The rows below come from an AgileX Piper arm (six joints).
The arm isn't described. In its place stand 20 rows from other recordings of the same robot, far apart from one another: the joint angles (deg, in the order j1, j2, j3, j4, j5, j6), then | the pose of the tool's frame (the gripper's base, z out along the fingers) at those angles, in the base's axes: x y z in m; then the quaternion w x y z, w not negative.
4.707, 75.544, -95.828, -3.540, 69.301, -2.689 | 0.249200 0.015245 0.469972 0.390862 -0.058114 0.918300 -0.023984
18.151, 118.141, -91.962, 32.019, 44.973, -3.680 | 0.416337 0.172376 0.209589 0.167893 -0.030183 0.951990 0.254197
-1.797, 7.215, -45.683, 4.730, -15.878, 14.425 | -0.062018 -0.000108 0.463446 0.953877 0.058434 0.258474 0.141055
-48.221, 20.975, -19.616, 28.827, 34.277, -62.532 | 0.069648 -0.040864 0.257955 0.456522 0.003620 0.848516 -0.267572
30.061, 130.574, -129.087, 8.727, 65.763, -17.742 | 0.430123 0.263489 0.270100 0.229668 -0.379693 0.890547 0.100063
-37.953, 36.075, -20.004, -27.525, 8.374, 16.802 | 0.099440 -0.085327 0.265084 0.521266 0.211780 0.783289 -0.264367
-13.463, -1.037, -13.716, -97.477, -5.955, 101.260 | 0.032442 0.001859 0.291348 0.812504 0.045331 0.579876 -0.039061
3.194, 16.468, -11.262, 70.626, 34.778, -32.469 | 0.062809 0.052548 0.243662 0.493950 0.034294 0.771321 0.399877
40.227, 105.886, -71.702, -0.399, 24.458, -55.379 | 0.304053 0.256847 0.207668 0.308921 -0.705585 0.636261 -0.043466
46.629, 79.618, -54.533, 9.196, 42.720, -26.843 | 0.179612 0.204494 0.262060 0.219368 -0.543867 0.803030 0.105970
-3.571, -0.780, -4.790, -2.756, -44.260, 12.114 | 0.012167 0.002300 0.299673 0.951183 0.020212 0.302131 0.059666
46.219, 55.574, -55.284, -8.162, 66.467, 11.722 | 0.121532 0.109697 0.340930 0.246888 -0.297945 0.920375 0.056436
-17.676, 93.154, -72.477, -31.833, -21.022, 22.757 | 0.377514 -0.102235 0.359988 0.715698 -0.006224 0.692380 -0.091366
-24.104, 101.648, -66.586, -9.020, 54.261, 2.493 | 0.298612 -0.146287 0.195429 0.036084 0.187462 0.978808 -0.074099
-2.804, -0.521, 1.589, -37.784, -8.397, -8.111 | 0.055339 0.005441 0.214804 0.712719 -0.264916 0.581688 -0.288946
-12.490, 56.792, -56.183, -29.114, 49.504, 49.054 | 0.177757 -0.073861 0.365774 0.425801 0.390768 0.808501 -0.110999
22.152, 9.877, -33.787, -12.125, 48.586, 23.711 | 0.026003 -0.004891 0.320626 0.568294 -0.000444 0.813054 0.126431
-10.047, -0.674, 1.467, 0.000, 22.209, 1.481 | 0.051371 -0.009102 0.170467 0.586104 0.081253 0.804955 -0.043895
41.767, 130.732, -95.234, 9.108, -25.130, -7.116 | 0.400199 0.349203 0.194529 0.633637 -0.235941 0.702457 0.222238
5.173, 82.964, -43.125, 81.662, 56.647, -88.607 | 0.249027 0.098061 0.245158 0.352951 -0.301839 0.784637 0.410687
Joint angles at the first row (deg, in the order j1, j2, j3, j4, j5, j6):
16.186 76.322 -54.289 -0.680 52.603 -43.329
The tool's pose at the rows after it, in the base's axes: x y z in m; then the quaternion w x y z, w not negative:
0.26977 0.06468 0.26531 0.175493 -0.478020 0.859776 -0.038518
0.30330 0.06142 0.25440 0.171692 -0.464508 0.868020 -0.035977
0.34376 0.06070 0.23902 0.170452 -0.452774 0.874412 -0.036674
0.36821 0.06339 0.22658 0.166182 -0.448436 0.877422 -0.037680
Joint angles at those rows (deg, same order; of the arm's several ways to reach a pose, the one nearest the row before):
13.062 82.268 -59.034 1.649 51.111 -45.886
10.898 89.319 -64.101 2.452 49.681 -46.663
9.502 97.899 -71.050 2.637 48.188 -46.661
9.365 103.466 -75.802 2.233 47.799 -45.992

